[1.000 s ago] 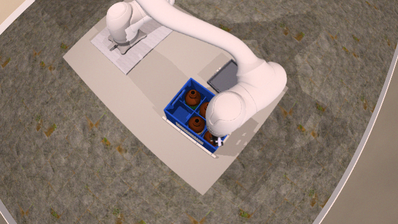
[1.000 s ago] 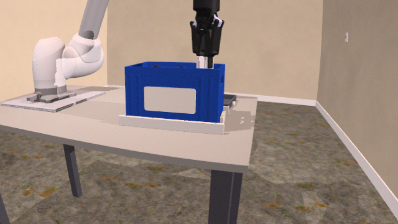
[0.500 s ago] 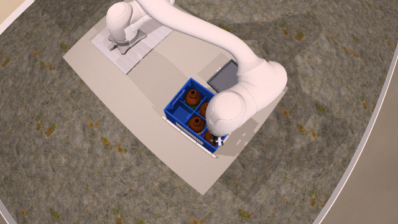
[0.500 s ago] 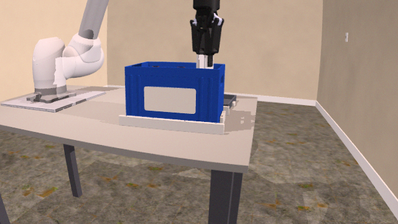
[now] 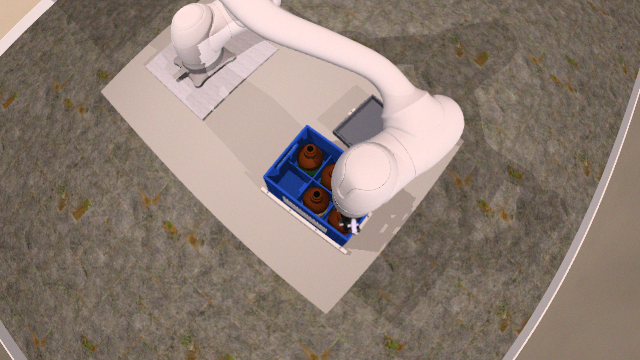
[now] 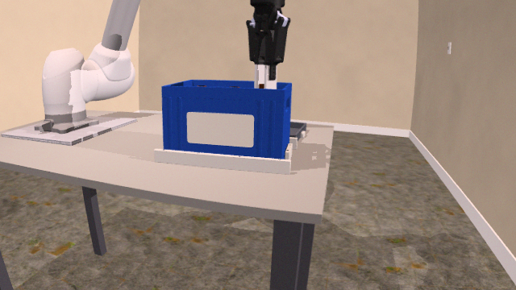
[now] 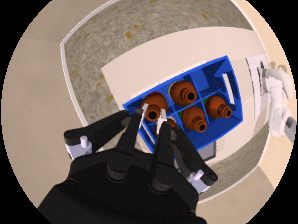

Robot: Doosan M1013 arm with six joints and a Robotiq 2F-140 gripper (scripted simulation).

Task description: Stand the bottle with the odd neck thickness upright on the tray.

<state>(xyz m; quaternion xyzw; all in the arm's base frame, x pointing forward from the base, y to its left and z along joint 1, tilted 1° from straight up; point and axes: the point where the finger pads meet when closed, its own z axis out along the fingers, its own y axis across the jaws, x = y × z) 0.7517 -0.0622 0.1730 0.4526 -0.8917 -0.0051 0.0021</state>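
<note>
Now: hand 9 cm above the bottle. Round my hand: crate: 9 cm behind, 3 cm to the left, 11 cm below; then dark grey tray: 10 cm behind, 29 cm to the left, 18 cm below.
</note>
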